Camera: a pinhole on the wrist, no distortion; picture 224 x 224 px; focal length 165.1 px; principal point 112.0 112.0 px. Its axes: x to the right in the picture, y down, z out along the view. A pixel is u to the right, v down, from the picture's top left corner.
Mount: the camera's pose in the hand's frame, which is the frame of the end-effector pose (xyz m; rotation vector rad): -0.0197 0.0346 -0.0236 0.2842 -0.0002 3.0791
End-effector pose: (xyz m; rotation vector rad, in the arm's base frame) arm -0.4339 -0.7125 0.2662 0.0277 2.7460 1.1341
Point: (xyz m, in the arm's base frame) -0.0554 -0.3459 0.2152
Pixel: outside the picture
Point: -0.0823 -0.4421 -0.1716
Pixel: 217 169
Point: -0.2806 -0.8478 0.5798
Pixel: behind the camera
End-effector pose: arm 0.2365 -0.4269 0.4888 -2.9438 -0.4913 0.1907
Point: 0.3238 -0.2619 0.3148
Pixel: 12 201
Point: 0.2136 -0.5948 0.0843
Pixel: 154 36
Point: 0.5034 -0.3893 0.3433
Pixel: outside the picture
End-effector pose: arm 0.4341 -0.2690 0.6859 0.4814 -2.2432 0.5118
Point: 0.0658 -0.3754 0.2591
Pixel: 160 70
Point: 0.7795 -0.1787 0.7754
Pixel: behind the camera
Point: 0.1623 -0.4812 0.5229
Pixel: 98 130
